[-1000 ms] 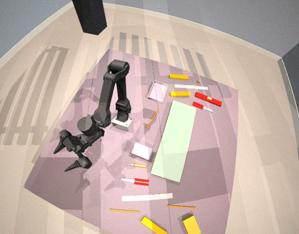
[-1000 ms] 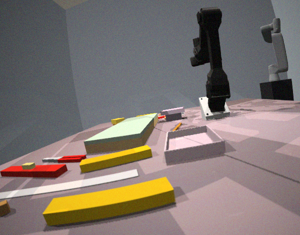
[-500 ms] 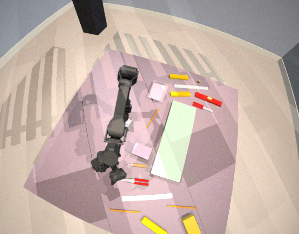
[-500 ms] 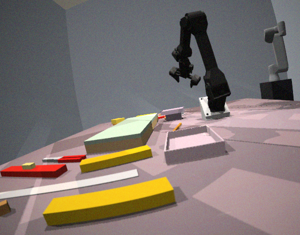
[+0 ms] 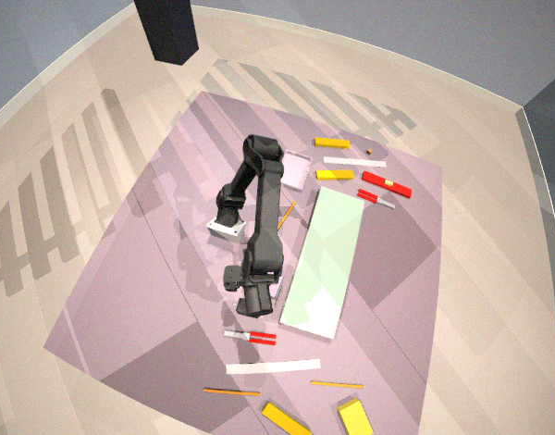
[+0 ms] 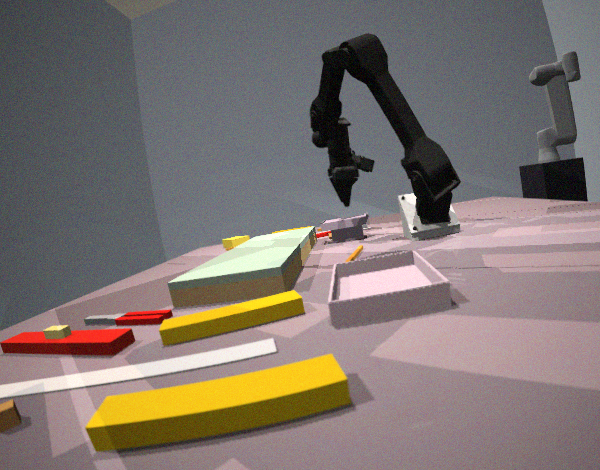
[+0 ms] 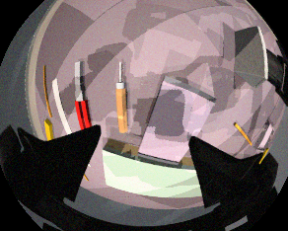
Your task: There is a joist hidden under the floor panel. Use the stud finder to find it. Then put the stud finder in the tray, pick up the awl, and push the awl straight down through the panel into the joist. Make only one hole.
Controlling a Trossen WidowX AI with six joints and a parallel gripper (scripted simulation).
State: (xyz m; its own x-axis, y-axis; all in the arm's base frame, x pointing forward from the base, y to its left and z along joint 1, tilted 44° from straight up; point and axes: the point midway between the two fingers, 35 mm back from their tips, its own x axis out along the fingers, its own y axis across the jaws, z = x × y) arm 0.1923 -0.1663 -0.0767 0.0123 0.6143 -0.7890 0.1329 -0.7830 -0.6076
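My gripper tip is 2 cm short of the stud finder, 3 cm to the right of it and 8 cm above it. Also, from my gripper tip: red level 36 cm ahead, 60 cm to the left, 7 cm below; tray 4 cm behind, 50 cm to the left, 8 cm below; awl 1 cm behind, 6 cm to the right, 8 cm below.
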